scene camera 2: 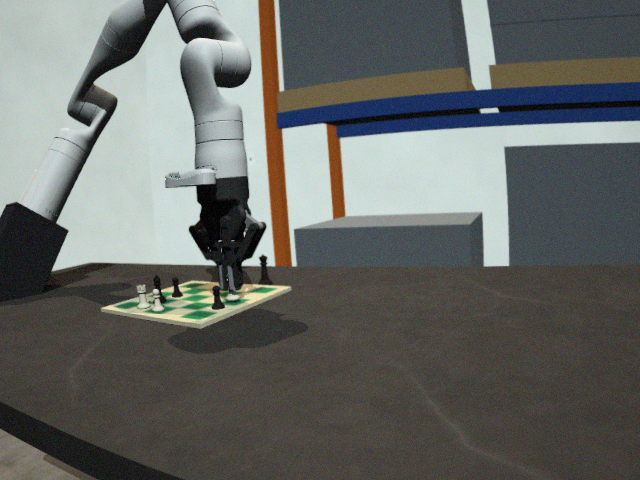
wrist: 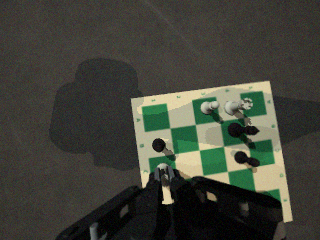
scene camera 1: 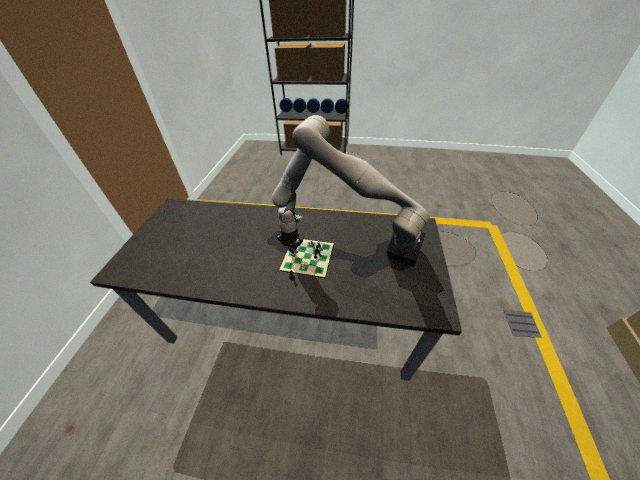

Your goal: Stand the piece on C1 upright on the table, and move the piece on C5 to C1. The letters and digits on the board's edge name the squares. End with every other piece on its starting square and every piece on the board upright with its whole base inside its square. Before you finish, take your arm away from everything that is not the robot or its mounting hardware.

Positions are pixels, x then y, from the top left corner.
Scene:
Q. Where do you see a green-and-cream chessboard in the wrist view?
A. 196,144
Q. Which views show the green-and-cream chessboard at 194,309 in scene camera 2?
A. Scene camera 2, the wrist view and scene camera 1: all of them.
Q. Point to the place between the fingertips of my gripper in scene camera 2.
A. At 231,290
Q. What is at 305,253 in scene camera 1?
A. A green-and-cream chessboard.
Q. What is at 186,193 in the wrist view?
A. My gripper.

